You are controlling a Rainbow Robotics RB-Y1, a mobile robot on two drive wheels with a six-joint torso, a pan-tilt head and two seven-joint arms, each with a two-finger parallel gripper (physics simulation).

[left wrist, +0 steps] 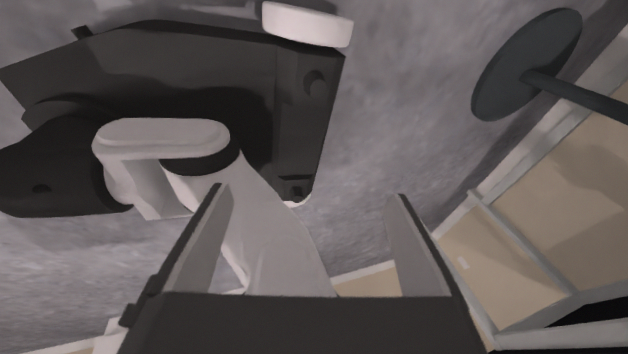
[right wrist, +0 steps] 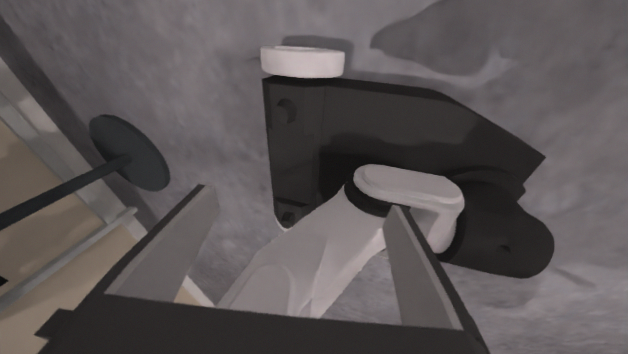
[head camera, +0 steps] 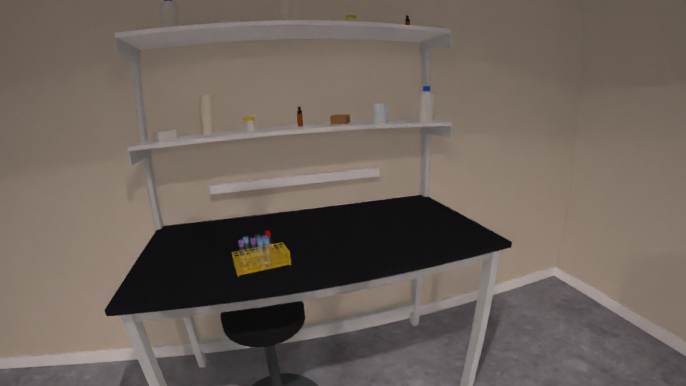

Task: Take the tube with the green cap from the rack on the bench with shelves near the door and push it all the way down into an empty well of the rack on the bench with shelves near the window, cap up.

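Places are measured from the robot's base along level axes (x back, y right, z up), in millimetres.
Pixels of known places: left gripper, fingertip midpoint: (left wrist: 311,198); right gripper, fingertip midpoint: (right wrist: 302,206).
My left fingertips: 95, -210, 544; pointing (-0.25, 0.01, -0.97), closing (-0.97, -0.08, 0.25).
Ahead of a thing's pixels: the offset from my left fingertips to its middle, as dx, dy, dz. "spot": to the spot under its first point. Level surfaces: height alone.
A yellow rack {spot: -1006, +75, +401} (head camera: 281,259) stands on the left part of a black bench with shelves {dz +370} (head camera: 375,230) in the head view. It holds several upright tubes with purple, light blue and red caps. A tube with a dark green cap {spot: -1019, -3, +490} (head camera: 257,236) stands among them toward the back, its body mostly hidden by the tubes in front. Some wells at the rack's right end look empty. The other bench's rack does not show. My left gripper (left wrist: 311,198) is open and empty, low beside my base. My right gripper (right wrist: 302,206) is open and empty, also away from the rack.
A black stool (head camera: 262,324) (left wrist: 527,65) (right wrist: 132,152) stands at the bench's front edge, left of its middle. Two shelves with bottles and small jars hang above the bench; the lower shelf (head camera: 290,131) is well above the rack. A wall corner is at the right.
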